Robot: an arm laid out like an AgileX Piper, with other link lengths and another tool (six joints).
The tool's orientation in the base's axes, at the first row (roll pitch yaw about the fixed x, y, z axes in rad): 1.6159 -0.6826 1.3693
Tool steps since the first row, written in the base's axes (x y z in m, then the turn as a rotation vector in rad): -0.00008 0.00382 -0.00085 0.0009 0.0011 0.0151; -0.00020 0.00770 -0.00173 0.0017 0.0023 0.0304; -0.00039 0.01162 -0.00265 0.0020 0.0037 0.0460; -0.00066 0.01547 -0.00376 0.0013 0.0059 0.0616; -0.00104 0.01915 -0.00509 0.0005 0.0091 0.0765; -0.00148 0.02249 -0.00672 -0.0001 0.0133 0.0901; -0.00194 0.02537 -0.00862 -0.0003 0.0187 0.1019; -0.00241 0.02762 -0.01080 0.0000 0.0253 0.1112; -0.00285 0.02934 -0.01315 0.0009 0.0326 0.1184
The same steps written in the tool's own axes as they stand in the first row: 0.00236 -0.00305 -0.00071 0.0105 0.0109 0.0002; 0.00473 -0.00615 -0.00146 0.0212 0.0220 0.0002; 0.00710 -0.00930 -0.00229 0.0321 0.0332 -0.0003; 0.00929 -0.01255 -0.00318 0.0435 0.0439 -0.0019; 0.01119 -0.01586 -0.00414 0.0553 0.0536 -0.0037; 0.01263 -0.01918 -0.00509 0.0669 0.0615 -0.0055; 0.01355 -0.02242 -0.00597 0.0784 0.0673 -0.0071; 0.01381 -0.02548 -0.00675 0.0894 0.0703 -0.0082; 0.01357 -0.02834 -0.00739 0.0996 0.0713 -0.0089
